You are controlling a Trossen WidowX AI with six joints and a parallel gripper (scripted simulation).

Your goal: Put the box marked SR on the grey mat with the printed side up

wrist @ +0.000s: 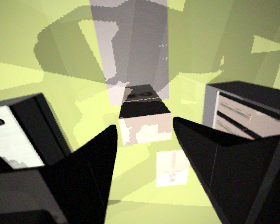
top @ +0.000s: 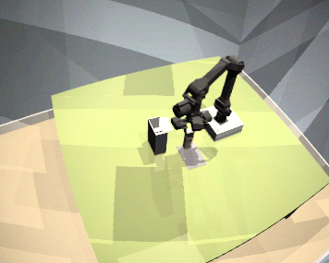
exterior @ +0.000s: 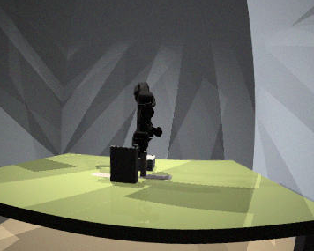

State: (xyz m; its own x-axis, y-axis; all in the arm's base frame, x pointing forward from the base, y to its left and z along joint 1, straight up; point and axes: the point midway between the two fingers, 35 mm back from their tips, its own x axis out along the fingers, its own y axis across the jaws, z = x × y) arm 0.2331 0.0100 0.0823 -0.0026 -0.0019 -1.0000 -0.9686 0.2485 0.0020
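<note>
The grey mat lies 110 mm below my gripper tip, 60 mm to the left of it and 20 mm ahead of it. Round my gripper tip: white card: 190 mm to the right, 110 mm below, 10 mm ahead.
</note>
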